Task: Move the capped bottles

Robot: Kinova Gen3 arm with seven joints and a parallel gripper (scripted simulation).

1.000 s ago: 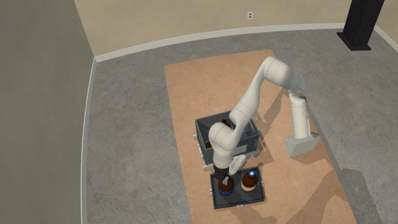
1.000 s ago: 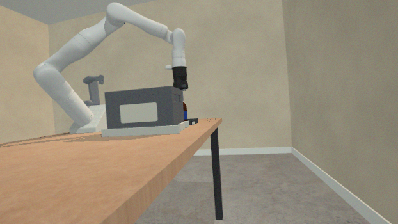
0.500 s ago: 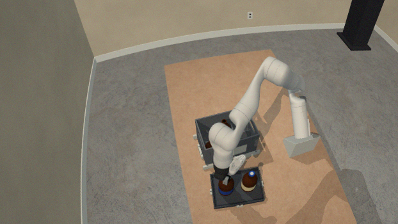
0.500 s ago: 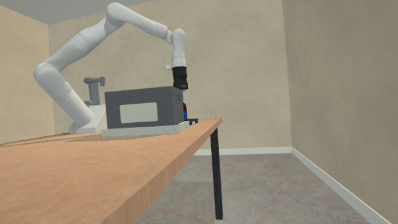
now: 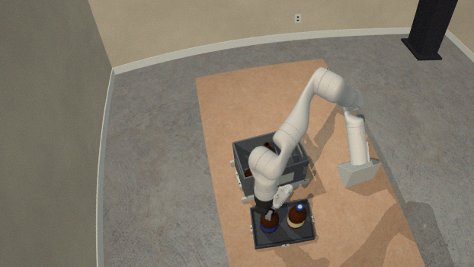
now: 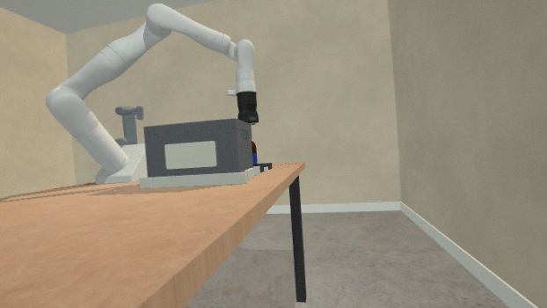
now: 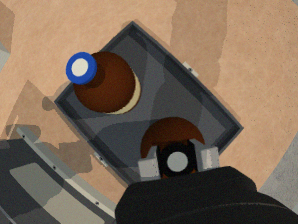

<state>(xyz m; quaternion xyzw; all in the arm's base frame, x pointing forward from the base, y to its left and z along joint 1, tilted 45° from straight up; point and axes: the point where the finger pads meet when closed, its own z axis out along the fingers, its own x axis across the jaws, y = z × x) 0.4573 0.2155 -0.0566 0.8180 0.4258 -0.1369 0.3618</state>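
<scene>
Right now my hand is 13 cm above the dark tray and 6 cm past it. Also, from my hand: crate (26 cm to the right, 6 cm below, 5 cm behind).
</scene>
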